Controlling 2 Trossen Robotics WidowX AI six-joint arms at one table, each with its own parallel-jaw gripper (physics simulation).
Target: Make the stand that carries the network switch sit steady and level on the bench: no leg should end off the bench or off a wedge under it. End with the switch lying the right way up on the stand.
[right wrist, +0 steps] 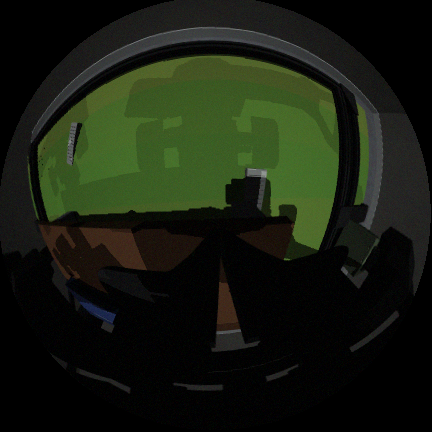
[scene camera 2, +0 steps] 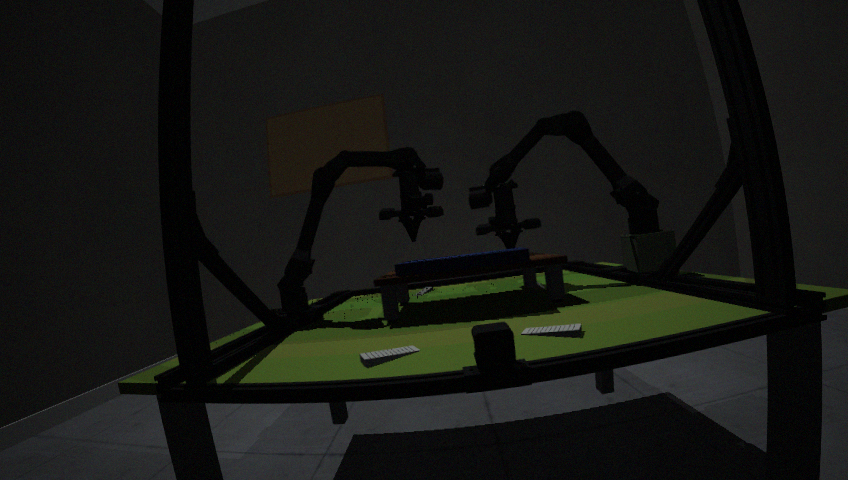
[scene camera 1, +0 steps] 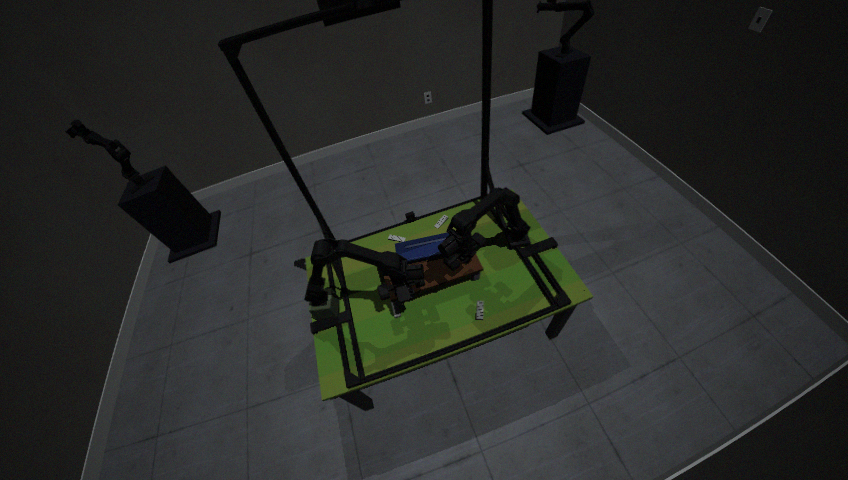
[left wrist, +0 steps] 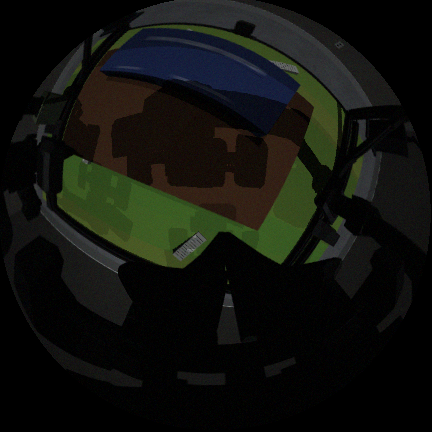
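Pixels of known places: left gripper, fingertip midpoint: [scene camera 2: 413, 241] [scene camera 1: 466, 262] [left wrist: 223, 236]; right gripper, fingertip midpoint: [right wrist: 217, 233] [left wrist: 73, 150]; left arm's base, link origin: [scene camera 2: 295, 311] [scene camera 1: 517, 236] [left wrist: 335, 203]; right arm's base, link origin: [right wrist: 369, 257] [scene camera 2: 645, 232] [scene camera 1: 320, 299].
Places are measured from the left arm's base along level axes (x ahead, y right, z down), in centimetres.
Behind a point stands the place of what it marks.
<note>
The brown stand [scene camera 1: 437, 277] @[x 42.1, y -20.4, z -6.7 cm] [scene camera 2: 547, 259] @[x 63.7, y -4.2, z -6.6 cm] [left wrist: 282, 167] @[x 25.0, y -10.1, z -6.8 cm] [right wrist: 112, 245] @[x 47.3, y -22.9, z -6.7 cm] is on its grey legs on the green bench; slight tilt is hard to judge. The blue switch [scene camera 1: 416, 248] @[x 49.7, y -5.2, z -9.5 cm] [scene camera 2: 464, 261] @[x 46.4, y 0.5, z -8.6 cm] [left wrist: 200, 65] @[x 41.7, y -6.7, z -9.6 cm] [right wrist: 93, 306] @[x 38.3, y -7.9, z -9.5 cm] lies flat along its back part; I cannot tell which face is up. One pale wedge [right wrist: 261, 190] @[x 63.6, y -28.8, z 2.6 cm] is by the stand's front left corner in scene camera 1; whether a leg rests on it is hidden. My left gripper [scene camera 2: 413, 239] @[x 29.2, y -20.1, z -14.5 cm] [left wrist: 223, 236] @[x 29.2, y -20.1, z -14.5 cm] is shut and empty above the stand. My right gripper [scene camera 2: 510, 246] @[x 56.9, y -26.3, z -6.7 cm] [right wrist: 217, 233] @[x 56.9, y -26.3, z -6.7 cm] is shut and empty near the stand's other end.
Two ribbed wedges [scene camera 1: 440, 221] @[x 36.3, y 19.7, z 2.8 cm] [scene camera 1: 396, 237] @[x 60.7, y 13.2, z 2.6 cm] lie behind the stand in scene camera 1. Another wedge [scene camera 1: 479, 310] @[x 26.3, y -34.4, z 2.6 cm] [left wrist: 190, 246] @[x 25.6, y -33.7, z 2.8 cm] [right wrist: 73, 143] @[x 27.2, y -33.9, z 2.8 cm] lies in front. A dark frame [scene camera 2: 333, 392] @[x 32.2, y 29.7, z 4.0 cm] runs around the bench, with a small black block [scene camera 2: 493, 344] @[x 52.1, y 25.5, z -0.4 cm] at its edge.
</note>
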